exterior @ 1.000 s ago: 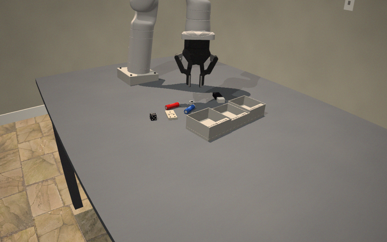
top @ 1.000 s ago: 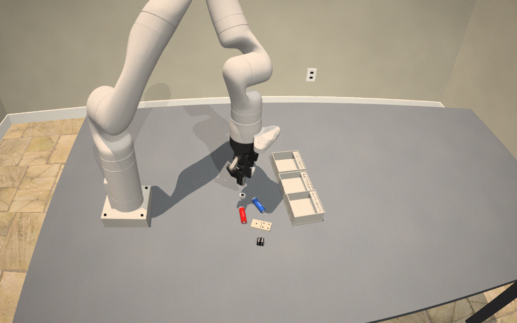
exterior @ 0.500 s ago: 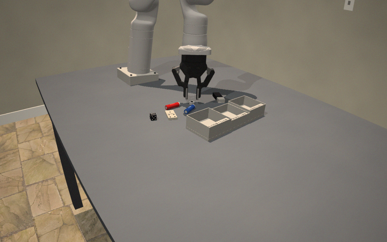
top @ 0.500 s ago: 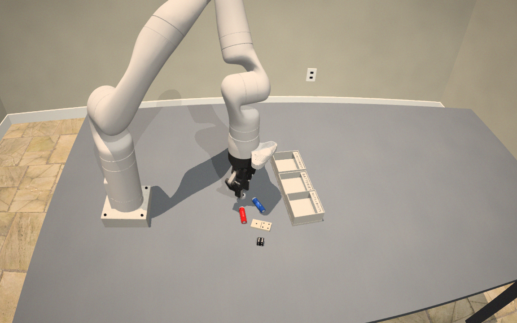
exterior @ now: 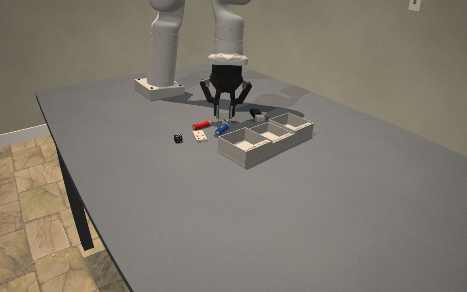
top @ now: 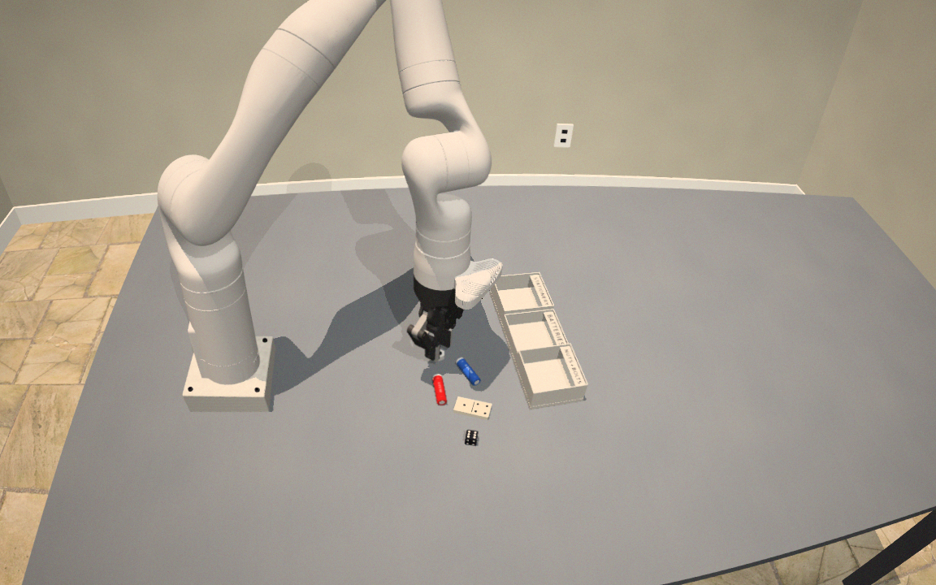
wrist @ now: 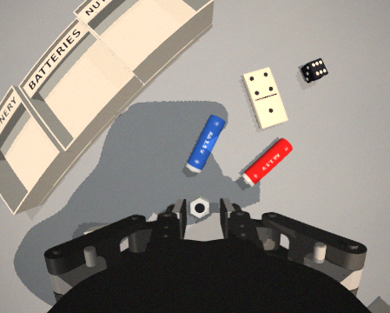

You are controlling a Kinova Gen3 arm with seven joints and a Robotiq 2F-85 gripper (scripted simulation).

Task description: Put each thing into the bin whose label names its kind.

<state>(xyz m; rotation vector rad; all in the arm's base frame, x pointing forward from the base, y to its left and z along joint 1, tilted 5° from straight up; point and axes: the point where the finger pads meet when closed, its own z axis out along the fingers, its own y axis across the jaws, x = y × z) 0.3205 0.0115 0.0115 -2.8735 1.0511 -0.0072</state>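
Now: hand 3 cm above the nut. The rest, counted from my hand: blue battery: 4 cm ahead, 4 cm to the right, 3 cm below; red battery: 1 cm behind, 7 cm to the right, 3 cm below; black-and-white eraser: 3 cm ahead, 11 cm to the left, 3 cm below.
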